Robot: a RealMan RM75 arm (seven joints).
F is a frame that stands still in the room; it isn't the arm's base.
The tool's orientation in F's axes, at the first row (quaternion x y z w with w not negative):
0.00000, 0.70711, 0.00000, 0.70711
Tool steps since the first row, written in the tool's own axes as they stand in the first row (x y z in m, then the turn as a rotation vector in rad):
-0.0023, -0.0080, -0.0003, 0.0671, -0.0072, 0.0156
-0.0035, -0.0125, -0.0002, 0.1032, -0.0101, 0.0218
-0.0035, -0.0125, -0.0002, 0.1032, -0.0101, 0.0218
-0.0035, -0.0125, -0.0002, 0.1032, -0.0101, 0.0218
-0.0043, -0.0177, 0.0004, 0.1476, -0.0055, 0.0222
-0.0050, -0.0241, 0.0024, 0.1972, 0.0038, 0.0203
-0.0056, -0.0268, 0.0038, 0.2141, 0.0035, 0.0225
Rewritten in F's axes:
-0.0003, -0.0080, 0.0023, 0.0156, -0.0072, -0.0671
-0.0002, -0.0125, 0.0035, 0.0218, -0.0101, -0.1032
-0.0002, -0.0125, 0.0035, 0.0218, -0.0101, -0.1032
-0.0002, -0.0125, 0.0035, 0.0218, -0.0101, -0.1032
0.0004, -0.0177, 0.0043, 0.0222, -0.0055, -0.1476
0.0024, -0.0241, 0.0050, 0.0203, 0.0038, -0.1972
0.0038, -0.0268, 0.0056, 0.0225, 0.0035, -0.2141

